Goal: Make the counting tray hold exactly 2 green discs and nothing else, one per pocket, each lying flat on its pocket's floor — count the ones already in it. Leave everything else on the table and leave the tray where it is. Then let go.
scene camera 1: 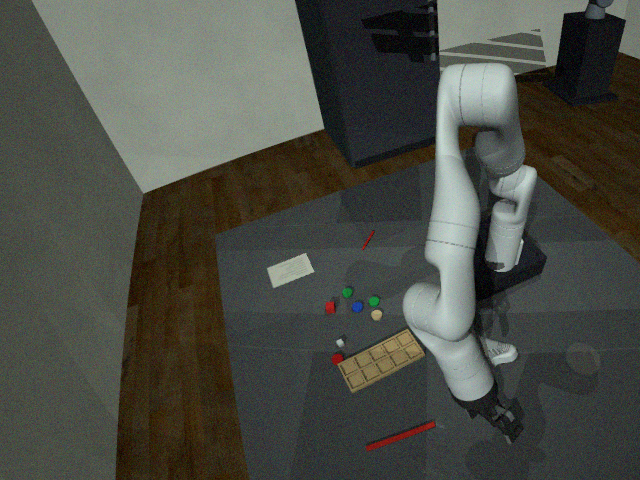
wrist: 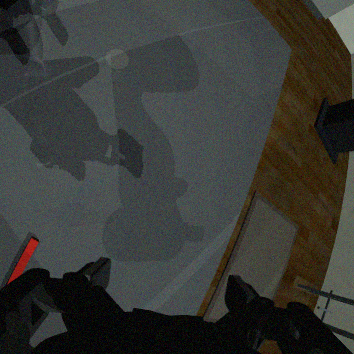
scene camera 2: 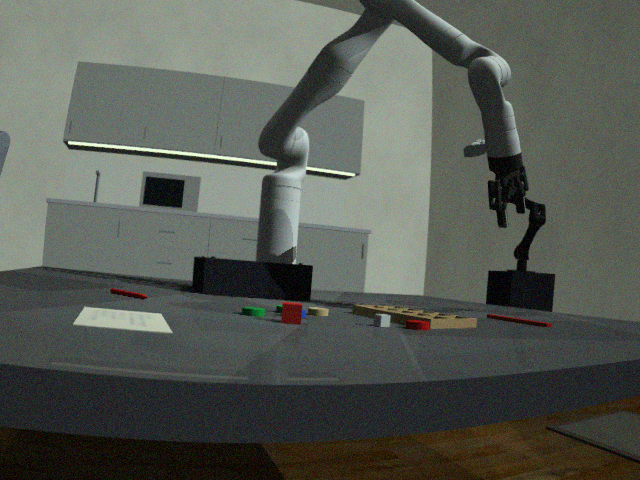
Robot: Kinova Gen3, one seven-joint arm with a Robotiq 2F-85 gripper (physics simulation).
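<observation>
The wooden counting tray (scene camera 1: 388, 372) (scene camera 2: 454, 323) lies on the table; its pockets look empty in scene camera 1. One green disc (scene camera 1: 347, 292) (scene camera 2: 253, 311) lies on the table beyond the tray. A second green disc (scene camera 1: 374, 301) (scene camera 2: 279, 308) lies nearer the arm, mostly hidden behind the red cube in scene camera 2. My gripper (scene camera 1: 510, 434) (scene camera 2: 511, 217) (wrist: 168, 280) is open and empty, high above the table, off to the side of the tray and away from the discs. Neither the tray nor the discs show in the wrist view.
A blue disc (scene camera 1: 357, 306), tan disc (scene camera 1: 376, 314) and red cube (scene camera 1: 330, 307) (scene camera 2: 291, 313) lie near the green discs. A white cube (scene camera 1: 340, 342) and red disc (scene camera 1: 337, 358) lie beside the tray. A red bar (scene camera 1: 401, 436) (wrist: 24, 260), red stick (scene camera 1: 368, 240) and paper (scene camera 1: 290, 270) lie farther out.
</observation>
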